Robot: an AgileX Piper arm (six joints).
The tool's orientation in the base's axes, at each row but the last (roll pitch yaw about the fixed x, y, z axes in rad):
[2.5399 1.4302 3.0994]
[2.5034 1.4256 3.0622]
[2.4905 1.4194 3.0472]
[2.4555 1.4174 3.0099]
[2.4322 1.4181 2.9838]
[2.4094 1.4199 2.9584]
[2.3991 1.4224 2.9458]
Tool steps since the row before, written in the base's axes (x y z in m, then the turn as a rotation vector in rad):
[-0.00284 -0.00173 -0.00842 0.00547 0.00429 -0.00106]
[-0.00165 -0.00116 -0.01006 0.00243 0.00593 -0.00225]
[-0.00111 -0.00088 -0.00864 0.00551 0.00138 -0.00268]
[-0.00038 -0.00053 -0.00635 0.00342 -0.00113 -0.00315]
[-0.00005 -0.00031 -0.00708 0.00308 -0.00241 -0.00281]
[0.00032 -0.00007 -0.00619 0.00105 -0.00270 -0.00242]
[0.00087 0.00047 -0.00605 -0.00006 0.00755 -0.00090]
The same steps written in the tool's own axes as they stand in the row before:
[0.00872 -0.00064 -0.00233 0.00031 0.00068 0.00699]
[0.01018 -0.00099 -0.00083 0.00194 0.00356 0.00545]
[0.00870 -0.00096 -0.00036 0.00184 -0.00195 0.00568]
[0.00632 -0.00087 0.00015 0.00257 -0.00304 0.00265]
[0.00700 -0.00094 0.00061 0.00226 -0.00392 0.00165]
[0.00607 -0.00085 0.00093 0.00216 -0.00308 -0.00026]
[0.00587 -0.00065 0.00164 0.00112 0.00638 0.00398]

